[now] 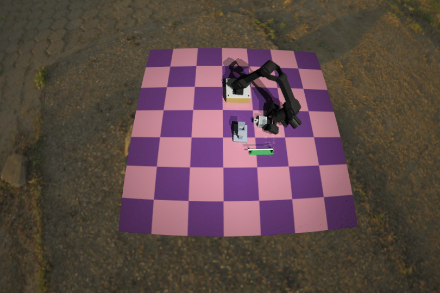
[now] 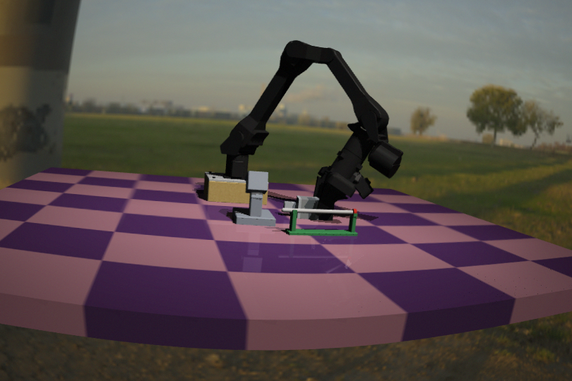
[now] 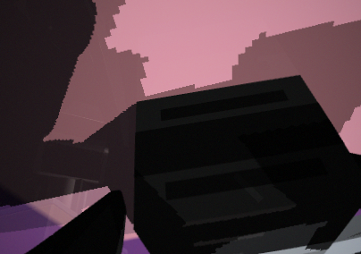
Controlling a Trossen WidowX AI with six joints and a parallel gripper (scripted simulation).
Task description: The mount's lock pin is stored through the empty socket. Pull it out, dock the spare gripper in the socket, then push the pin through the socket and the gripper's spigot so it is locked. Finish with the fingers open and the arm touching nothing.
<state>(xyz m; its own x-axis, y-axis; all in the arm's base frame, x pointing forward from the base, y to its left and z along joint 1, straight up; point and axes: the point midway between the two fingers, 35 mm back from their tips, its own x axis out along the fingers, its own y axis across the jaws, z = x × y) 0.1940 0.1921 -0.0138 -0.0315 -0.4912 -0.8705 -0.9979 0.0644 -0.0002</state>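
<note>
The grey mount is 90 mm ahead of my gripper tip, 140 mm to the right of it and 40 mm above it. From my gripper tip the other things lie so: green rack: 180 mm ahead, 20 mm to the right, 10 mm above; spare gripper: 20 mm to the right, 10 mm above.
</note>
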